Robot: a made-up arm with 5 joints.
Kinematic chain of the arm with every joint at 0, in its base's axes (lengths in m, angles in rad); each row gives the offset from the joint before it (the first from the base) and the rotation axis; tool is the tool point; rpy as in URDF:
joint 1: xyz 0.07 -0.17 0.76 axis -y
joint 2: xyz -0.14 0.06 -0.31 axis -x
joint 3: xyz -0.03 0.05 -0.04 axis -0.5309 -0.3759 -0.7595
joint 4: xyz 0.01 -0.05 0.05 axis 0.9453 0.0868 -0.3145
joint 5: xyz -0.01 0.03 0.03 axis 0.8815 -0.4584 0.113
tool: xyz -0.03 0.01 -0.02 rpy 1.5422 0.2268 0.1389
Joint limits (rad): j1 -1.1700..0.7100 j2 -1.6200..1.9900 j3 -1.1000..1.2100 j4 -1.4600..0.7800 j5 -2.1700..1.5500
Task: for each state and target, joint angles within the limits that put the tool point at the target. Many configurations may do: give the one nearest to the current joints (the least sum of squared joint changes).
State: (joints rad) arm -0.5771 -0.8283 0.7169 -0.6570 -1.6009
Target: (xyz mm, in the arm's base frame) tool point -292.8 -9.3 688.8
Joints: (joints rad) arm -0.7415 -0.3013 1.0813 -0.7800 -1.6264
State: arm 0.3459 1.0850 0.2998 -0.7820 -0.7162
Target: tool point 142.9 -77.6 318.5
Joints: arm 0.6852 1.0490 0.9216 -0.6111 -0.8855
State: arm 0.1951 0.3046 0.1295 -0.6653 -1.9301
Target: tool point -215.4 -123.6 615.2
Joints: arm -0.5091 -0.3735 -0.4577 0.0703 -2.0246
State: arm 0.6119 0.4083 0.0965 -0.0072 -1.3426
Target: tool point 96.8 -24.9 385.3
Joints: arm 0.7085 0.2743 0.6532 0.1144 -1.5025
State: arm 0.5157 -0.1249 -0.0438 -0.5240 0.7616
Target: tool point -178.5 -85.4 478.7
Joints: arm -0.1724 -0.0755 -0.3109 -0.7022 0.6076
